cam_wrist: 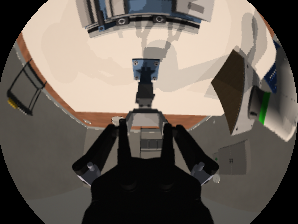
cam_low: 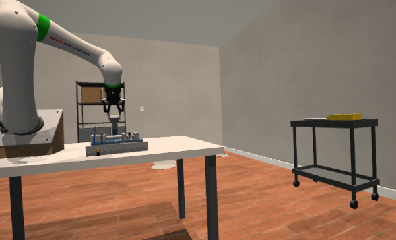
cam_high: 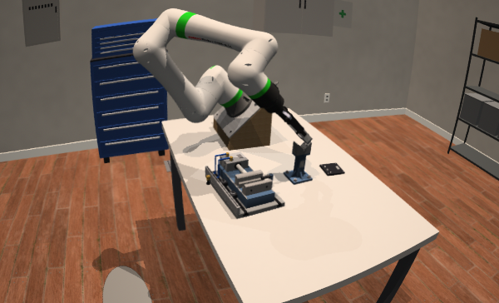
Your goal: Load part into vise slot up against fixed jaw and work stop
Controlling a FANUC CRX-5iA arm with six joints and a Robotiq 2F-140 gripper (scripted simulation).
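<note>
Now: hand 2 cm to the right of the part and 1 cm above it. From my hand the other things lie so: dark infeed plate (20 cm below, 19 cm to the left, 2 cm behind).
</note>
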